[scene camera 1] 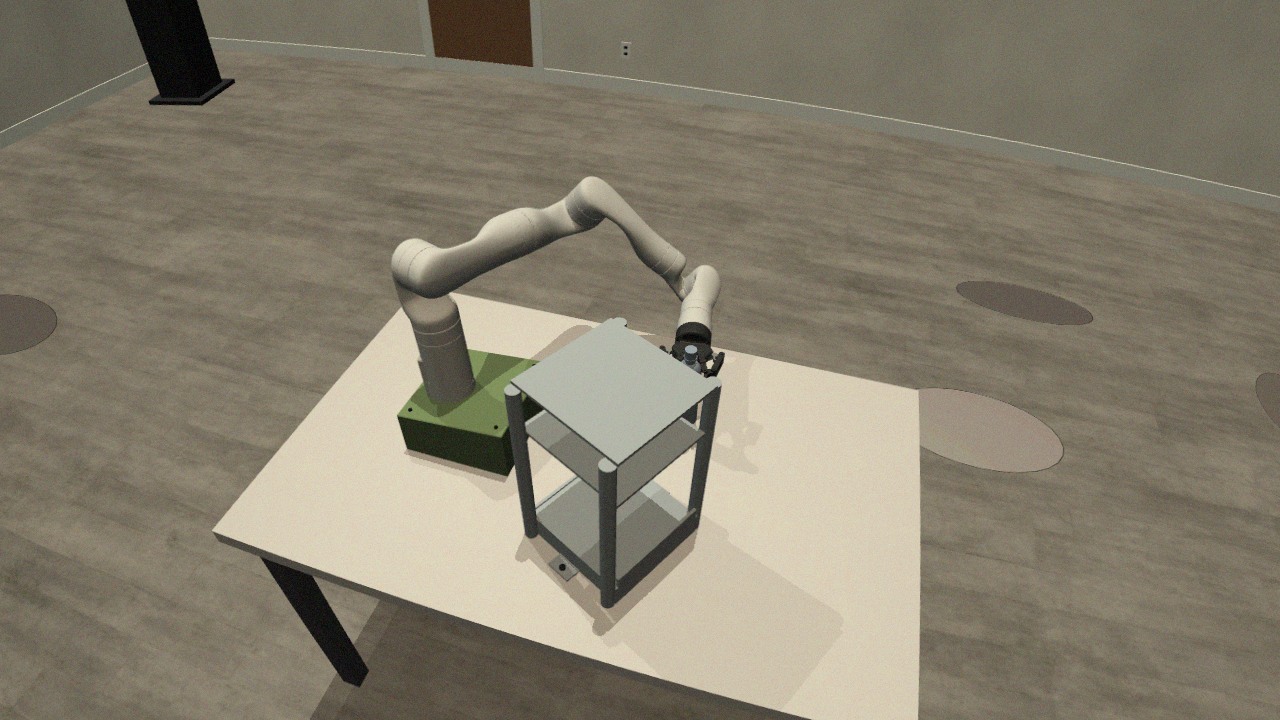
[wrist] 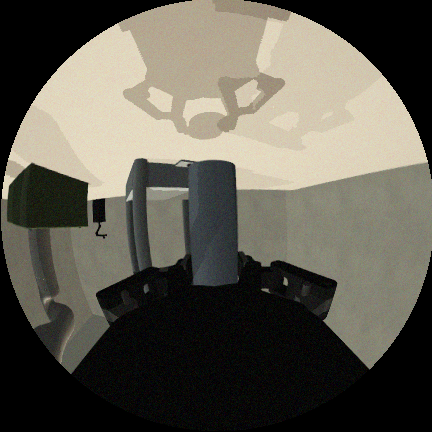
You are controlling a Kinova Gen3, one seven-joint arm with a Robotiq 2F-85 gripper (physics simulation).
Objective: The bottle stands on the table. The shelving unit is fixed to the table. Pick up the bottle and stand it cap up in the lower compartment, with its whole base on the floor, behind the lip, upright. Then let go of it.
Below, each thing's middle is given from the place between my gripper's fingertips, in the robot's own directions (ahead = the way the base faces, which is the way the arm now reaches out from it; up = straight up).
I see my gripper 10 mm to the right of the blue-grey bottle (wrist: 212, 205). The rest, counted from my hand: grey shelving unit (scene camera 1: 613, 402) (240 mm to the right, 120 mm behind, 40 mm above).
